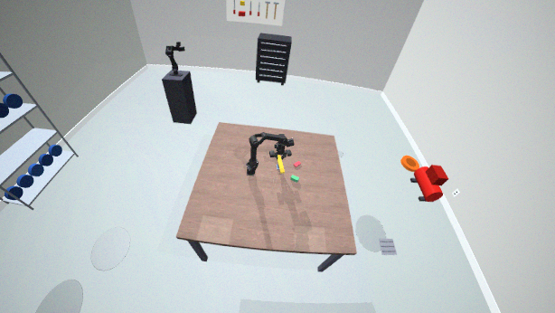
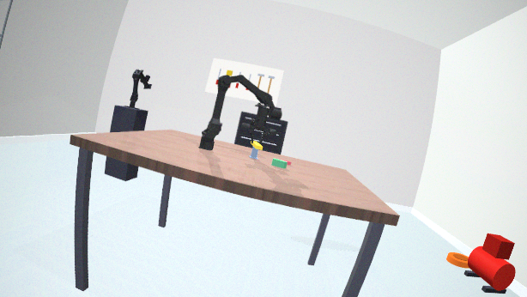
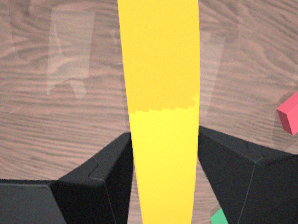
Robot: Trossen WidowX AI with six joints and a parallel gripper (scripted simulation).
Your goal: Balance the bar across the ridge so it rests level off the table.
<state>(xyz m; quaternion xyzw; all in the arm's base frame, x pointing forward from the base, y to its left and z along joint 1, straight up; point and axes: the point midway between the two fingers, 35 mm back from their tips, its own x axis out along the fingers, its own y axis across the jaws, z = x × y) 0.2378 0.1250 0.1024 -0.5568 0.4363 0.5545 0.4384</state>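
The yellow bar lies 10 mm ahead of my gripper tip and 30 mm to the right of it. Also, from my gripper tip: red block: 170 mm ahead, 30 mm to the left, 60 mm below; green block: 150 mm ahead, 150 mm to the right, 50 mm below.
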